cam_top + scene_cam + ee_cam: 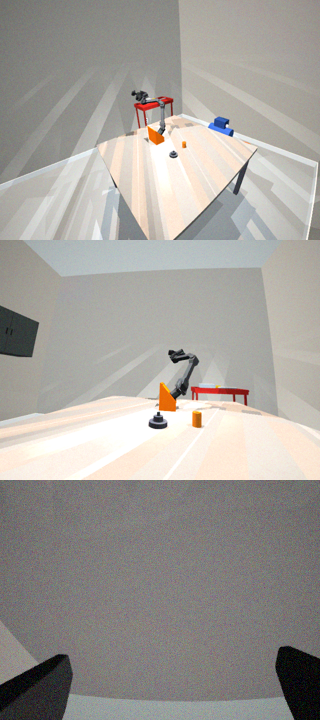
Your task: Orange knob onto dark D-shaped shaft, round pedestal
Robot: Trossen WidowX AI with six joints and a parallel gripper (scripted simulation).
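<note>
Now: the orange knob 830 mm ahead of my gripper tip, 490 mm below it and 70 mm to the left of it. From my gripper tip the other things lie so: dark round pedestal: 860 mm ahead, 490 mm below, 100 mm to the right.
</note>
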